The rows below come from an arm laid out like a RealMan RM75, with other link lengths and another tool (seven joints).
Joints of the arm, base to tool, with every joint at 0 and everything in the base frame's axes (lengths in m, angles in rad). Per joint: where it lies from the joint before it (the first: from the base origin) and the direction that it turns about. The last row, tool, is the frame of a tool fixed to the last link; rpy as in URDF.
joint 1: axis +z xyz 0 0 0.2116
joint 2: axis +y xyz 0 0 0
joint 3: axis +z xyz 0 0 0.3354
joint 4: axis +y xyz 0 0 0
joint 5: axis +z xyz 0 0 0.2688
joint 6: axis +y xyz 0 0 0
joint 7: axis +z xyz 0 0 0.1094
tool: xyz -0.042 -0.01 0.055 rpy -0.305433 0 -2.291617
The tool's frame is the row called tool.
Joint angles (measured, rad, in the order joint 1, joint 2, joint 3, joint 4, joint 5, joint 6, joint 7), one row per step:
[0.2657 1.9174 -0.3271 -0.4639 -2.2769 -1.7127 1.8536]
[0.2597 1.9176 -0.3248 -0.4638 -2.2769 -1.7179 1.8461]
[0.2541 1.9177 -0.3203 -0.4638 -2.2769 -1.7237 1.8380]
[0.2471 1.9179 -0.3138 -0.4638 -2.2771 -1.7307 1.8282]
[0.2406 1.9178 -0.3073 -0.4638 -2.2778 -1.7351 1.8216]
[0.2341 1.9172 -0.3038 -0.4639 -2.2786 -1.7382 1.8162]
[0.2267 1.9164 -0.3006 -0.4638 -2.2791 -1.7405 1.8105]
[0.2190 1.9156 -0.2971 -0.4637 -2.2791 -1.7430 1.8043]
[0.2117 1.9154 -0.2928 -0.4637 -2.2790 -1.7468 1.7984]
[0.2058 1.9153 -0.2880 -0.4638 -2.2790 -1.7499 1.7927]
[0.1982 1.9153 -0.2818 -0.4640 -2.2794 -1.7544 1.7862]
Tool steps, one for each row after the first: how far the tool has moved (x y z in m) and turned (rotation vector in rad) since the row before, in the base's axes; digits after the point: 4 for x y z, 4 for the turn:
[0.0008 -0.0034 0.0002 0.0020 0.0014 0.0023]
[0.0007 -0.0032 0.0006 0.0041 0.0019 0.0028]
[0.0009 -0.0040 0.0009 0.0058 0.0024 0.0028]
[0.0013 -0.0036 0.0010 0.0055 0.0014 -0.0009]
[0.0015 -0.0036 0.0008 0.0030 -0.0004 -0.0015]
[0.0019 -0.0040 0.0009 0.0034 -0.0011 -0.0025]
[0.0018 -0.0041 0.0010 0.0042 -0.0010 -0.0024]
[0.0014 -0.0040 0.0008 0.0044 0.0008 -0.0017]
[0.0012 -0.0032 0.0008 0.0050 0.0004 -0.0010]
[0.0014 -0.0042 0.0010 0.0057 0.0011 -0.0018]

